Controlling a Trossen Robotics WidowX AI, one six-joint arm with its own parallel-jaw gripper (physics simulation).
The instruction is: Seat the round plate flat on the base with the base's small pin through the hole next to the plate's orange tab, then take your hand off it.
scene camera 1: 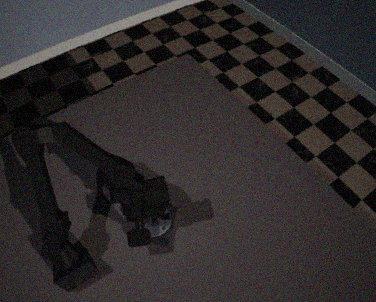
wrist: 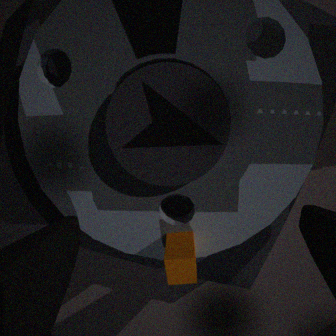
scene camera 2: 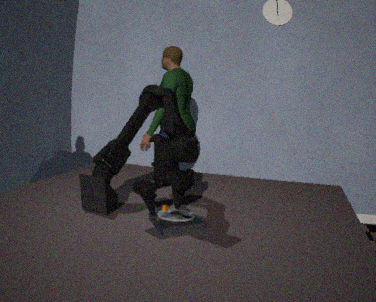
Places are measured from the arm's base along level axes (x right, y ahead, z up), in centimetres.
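Where they show: gripper, between the fingertips: point(scene camera 1: 142, 224) point(scene camera 2: 165, 212); arm's base, origin of its link: point(scene camera 1: 69, 264) point(scene camera 2: 98, 183).
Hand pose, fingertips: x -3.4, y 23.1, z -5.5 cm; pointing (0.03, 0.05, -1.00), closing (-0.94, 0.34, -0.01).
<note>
Things, the pixels of their top centre, and the offset from my fingertips. Level surfaces: height alone.
- round grey plate, centre of its top: point(scene camera 2: 176, 209) point(scene camera 1: 153, 218) dy +3.9, dx +0.4, dz +1.9 cm
- dark base, centre of its top: point(scene camera 2: 176, 213) point(scene camera 1: 153, 219) dy +3.8, dx +0.5, dz +0.7 cm
- brown table top, height of its surface: dz -3.1 cm
The round grey plate point(scene camera 1: 159, 228) point(scene camera 2: 176, 216) point(wrist: 280, 192) lies over the dark base point(scene camera 2: 175, 228) point(wrist: 257, 255). Its orange tab point(scene camera 2: 164, 208) point(wrist: 180, 257) is near the bottom of the wrist view. The hole next to the tab looks dark there; I cannot see the pin in it, nor tell whether the plate is fully flat. My gripper point(scene camera 1: 154, 226) point(scene camera 2: 166, 211) point(wrist: 192, 222) is open, with its fingers wide apart and low around the tab side of the plate. Nothing is between the fingers' grip surfaces. In scene view 1 the gripper hides much of the plate.
The arm's own base point(scene camera 1: 75, 267) point(scene camera 2: 97, 195) stands on the brown table top point(scene camera 1: 270, 240) point(scene camera 2: 280, 250). The arm casts dark shadows around the plate. A person in green point(scene camera 2: 176, 82) is behind the arm. A checkered floor point(scene camera 1: 292, 95) lies beyond the table edge.
</note>
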